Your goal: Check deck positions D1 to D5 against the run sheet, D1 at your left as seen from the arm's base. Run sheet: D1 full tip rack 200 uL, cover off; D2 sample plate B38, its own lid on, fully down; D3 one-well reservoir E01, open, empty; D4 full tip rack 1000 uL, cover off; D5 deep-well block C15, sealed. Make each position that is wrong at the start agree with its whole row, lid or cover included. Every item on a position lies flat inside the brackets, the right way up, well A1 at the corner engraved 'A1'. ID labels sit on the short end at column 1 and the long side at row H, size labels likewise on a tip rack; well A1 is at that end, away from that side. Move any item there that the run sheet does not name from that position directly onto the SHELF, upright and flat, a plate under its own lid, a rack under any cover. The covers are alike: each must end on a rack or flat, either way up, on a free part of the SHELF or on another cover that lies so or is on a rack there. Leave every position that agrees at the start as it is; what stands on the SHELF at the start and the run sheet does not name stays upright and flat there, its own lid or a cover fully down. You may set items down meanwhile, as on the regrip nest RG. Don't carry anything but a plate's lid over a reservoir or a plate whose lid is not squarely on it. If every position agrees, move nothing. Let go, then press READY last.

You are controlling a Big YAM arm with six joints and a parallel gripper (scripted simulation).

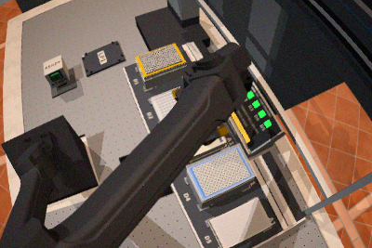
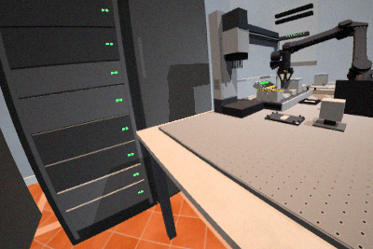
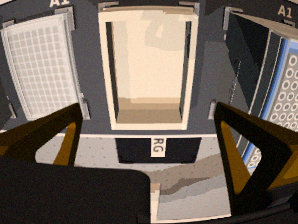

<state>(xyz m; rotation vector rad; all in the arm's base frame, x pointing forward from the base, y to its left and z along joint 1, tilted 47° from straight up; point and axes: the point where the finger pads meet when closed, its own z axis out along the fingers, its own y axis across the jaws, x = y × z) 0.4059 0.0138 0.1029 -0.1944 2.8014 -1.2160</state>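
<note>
My hand is 120 mm to the left of the blue-framed tip rack, 30 mm above it and 10 mm short of it. The rest, counted from my hand: one-well reservoir 90 mm below; yellow-framed tip rack 250 mm to the left, 50 mm below, 20 mm behind; black regrip nest 160 mm behind, 140 mm below, 30 mm to the right.
</note>
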